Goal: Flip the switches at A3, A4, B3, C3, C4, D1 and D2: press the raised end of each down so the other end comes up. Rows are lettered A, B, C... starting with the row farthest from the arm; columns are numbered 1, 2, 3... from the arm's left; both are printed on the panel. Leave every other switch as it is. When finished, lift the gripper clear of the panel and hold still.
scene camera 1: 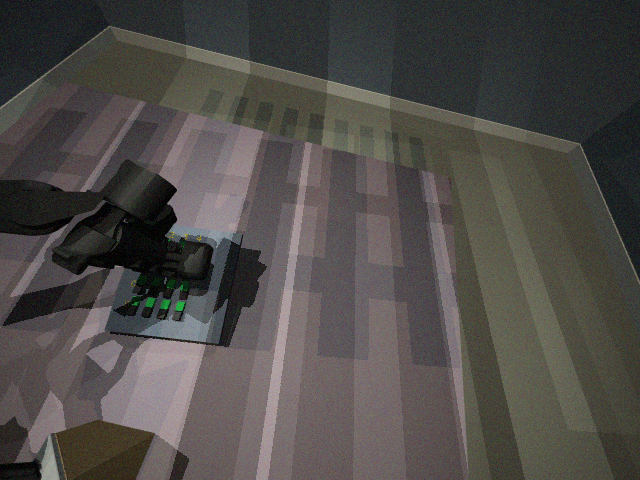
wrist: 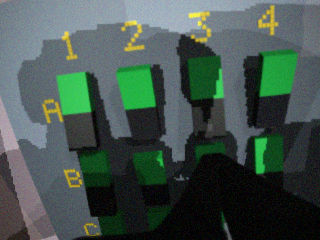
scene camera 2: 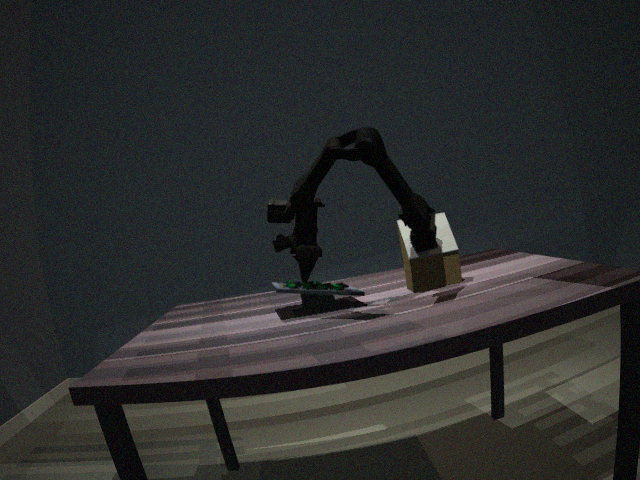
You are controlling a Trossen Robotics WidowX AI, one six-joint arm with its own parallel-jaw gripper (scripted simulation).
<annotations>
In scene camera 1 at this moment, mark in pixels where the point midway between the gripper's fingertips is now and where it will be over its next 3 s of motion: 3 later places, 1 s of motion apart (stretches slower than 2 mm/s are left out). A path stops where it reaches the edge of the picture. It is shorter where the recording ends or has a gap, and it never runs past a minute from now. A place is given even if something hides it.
My gripper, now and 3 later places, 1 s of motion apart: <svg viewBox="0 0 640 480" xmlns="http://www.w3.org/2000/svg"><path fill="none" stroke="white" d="M176 263L154 287L166 293L167 293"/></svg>
</annotations>
